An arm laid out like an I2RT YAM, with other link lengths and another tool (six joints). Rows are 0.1 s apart.
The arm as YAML. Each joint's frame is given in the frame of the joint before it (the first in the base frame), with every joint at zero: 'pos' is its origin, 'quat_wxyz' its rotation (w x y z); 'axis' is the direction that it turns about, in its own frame. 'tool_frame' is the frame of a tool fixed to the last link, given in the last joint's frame.
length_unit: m
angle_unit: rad
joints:
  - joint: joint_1
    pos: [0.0, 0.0, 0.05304]
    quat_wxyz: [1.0, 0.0, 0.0, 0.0]
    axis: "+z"
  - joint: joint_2
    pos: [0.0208, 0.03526, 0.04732]
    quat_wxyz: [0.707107, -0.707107, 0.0, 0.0]
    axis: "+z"
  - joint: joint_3
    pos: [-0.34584, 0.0, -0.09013]
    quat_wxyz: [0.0, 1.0, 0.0, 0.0]
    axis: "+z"
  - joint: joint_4
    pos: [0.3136, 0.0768, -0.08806]
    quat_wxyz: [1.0, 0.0, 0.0, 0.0]
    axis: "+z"
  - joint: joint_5
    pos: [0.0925, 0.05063, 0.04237]
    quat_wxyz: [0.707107, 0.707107, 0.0, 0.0]
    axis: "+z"
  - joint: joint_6
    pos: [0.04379, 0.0, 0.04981]
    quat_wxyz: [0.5, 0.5, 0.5, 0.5]
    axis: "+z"
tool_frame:
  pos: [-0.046, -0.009, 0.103]
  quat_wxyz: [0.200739, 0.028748, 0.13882, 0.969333]
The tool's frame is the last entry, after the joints.
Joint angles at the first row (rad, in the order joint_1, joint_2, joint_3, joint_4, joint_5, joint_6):
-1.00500 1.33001 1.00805 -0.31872 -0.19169 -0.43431
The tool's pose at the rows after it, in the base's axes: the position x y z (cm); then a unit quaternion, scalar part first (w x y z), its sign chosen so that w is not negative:
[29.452 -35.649 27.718 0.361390 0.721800 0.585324 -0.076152]
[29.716 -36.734 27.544 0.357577 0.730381 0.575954 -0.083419]
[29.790 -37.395 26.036 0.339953 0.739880 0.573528 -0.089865]
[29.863 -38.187 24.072 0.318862 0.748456 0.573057 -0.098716]
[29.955 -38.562 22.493 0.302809 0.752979 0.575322 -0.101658]
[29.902 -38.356 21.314 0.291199 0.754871 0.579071 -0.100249]
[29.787 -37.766 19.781 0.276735 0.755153 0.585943 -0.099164]
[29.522 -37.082 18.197 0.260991 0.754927 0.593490 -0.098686]
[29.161 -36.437 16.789 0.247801 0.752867 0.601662 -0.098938]
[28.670 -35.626 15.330 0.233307 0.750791 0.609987 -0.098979]
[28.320 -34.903 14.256 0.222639 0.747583 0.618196 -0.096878]
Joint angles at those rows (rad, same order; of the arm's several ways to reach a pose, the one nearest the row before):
-1.00462 1.37656 1.07290 -0.31833 -0.14478 -0.40532
-1.00461 1.40440 1.09349 -0.31452 -0.11806 -0.39196
-1.00386 1.43529 1.09387 -0.31835 -0.09442 -0.38548
-1.00386 1.47574 1.09387 -0.31948 -0.06886 -0.38472
-1.00347 1.50549 1.09043 -0.31909 -0.05894 -0.38510
-1.00233 1.51618 1.07633 -0.31910 -0.05970 -0.38548
-0.99775 1.52303 1.05076 -0.31796 -0.06008 -0.38968
-0.99470 1.52839 1.02295 -0.31873 -0.06085 -0.39693
-0.99433 1.53182 0.99586 -0.31721 -0.06390 -0.40990
-0.99431 1.53219 0.96457 -0.31721 -0.06695 -0.42325
-0.99431 1.53219 0.94054 -0.31759 -0.07495 -0.43621

